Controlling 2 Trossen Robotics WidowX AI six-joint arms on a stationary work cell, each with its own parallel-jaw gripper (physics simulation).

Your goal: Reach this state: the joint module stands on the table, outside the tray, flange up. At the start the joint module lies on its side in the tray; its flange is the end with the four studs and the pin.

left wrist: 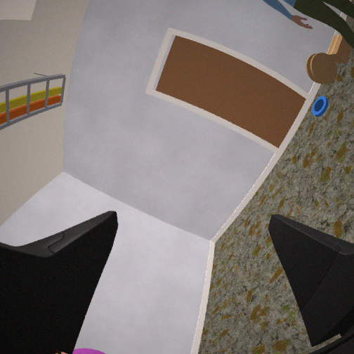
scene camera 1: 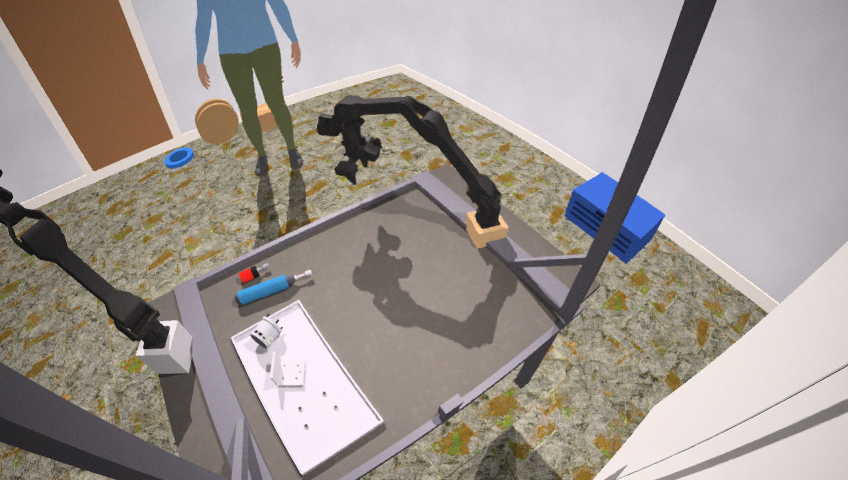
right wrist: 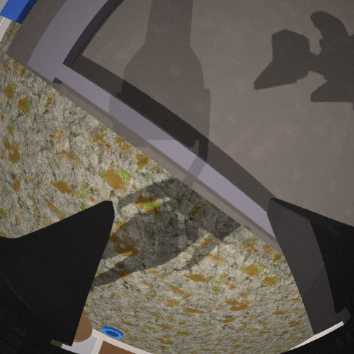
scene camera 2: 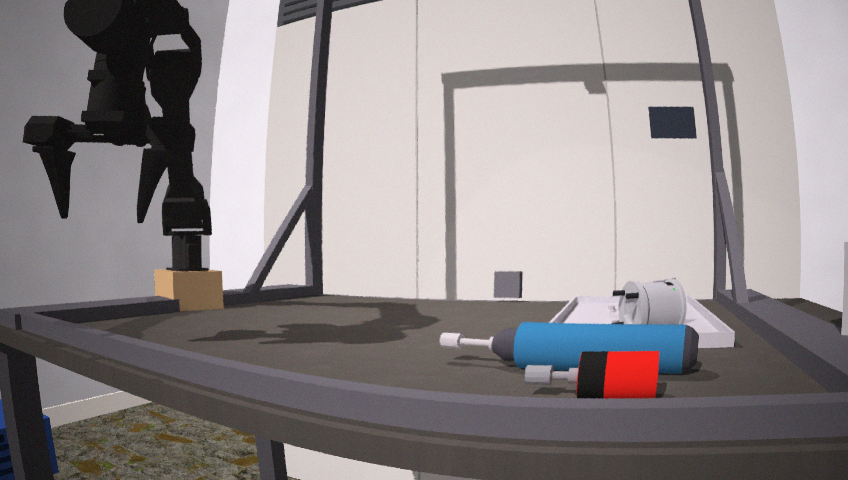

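Pixels of known places: right gripper, fingertip midpoint: (scene camera 1: pixel 360 175) (scene camera 2: pixel 101 220); left arm's base at its link origin: (scene camera 1: pixel 156 337); right arm's base at its link origin: (scene camera 1: pixel 487 220) (scene camera 2: pixel 186 270).
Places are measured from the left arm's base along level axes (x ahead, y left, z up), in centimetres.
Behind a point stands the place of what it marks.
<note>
The white joint module (scene camera 1: pixel 266 333) @(x 29.1, y 2.4, z -4.9 cm) (scene camera 2: pixel 657 303) @(x 26.2, y 6.2, z -6.3 cm) lies on its side in the far-left end of the white tray (scene camera 1: pixel 321 437) @(x 42.1, y -23.7, z -10.3 cm) (scene camera 2: pixel 717 340) @(x 18.7, y 5.4, z -9.9 cm) in scene camera 1. Its dark studs point toward the upper right there, and to the left in scene camera 2. The tray lies on the grey-brown table (scene camera 1: pixel 357 344) @(x 52.0, y 0.3, z -10.7 cm) (scene camera 2: pixel 386 356) @(x 44.7, y 27.4, z -10.7 cm). My right gripper (scene camera 1: pixel 360 171) @(x 56.3, y 54.3, z 2.6 cm) (scene camera 2: pixel 102 219) @(x 56.3, y 54.3, z 2.6 cm) (right wrist: pixel 192 208) is open and empty, high up near the table's far edge, well away from the module. My left gripper (left wrist: pixel 196 222) is open and empty; its view shows walls, a door and floor. It is outside scene camera 1's picture.
A white bracket (scene camera 1: pixel 291 373) @(x 35.0, y -7.3, z -9.0 cm) and several small dark pieces lie in the tray. A blue cylindrical tool (scene camera 1: pixel 263 290) @(x 25.7, y 18.3, z -7.2 cm) (scene camera 2: pixel 601 346) @(x 24.1, y 21.4, z -8.1 cm) and a shorter red one (scene camera 1: pixel 247 274) @(x 19.4, y 25.2, z -7.6 cm) (scene camera 2: pixel 630 374) @(x 17.8, y 27.4, z -8.5 cm) lie beyond the tray. A frame post (scene camera 1: pixel 630 172) @(x 108.6, y -0.3, z 38.8 cm) rises at the table's right corner. A person (scene camera 1: pixel 249 65) stands behind the table.
</note>
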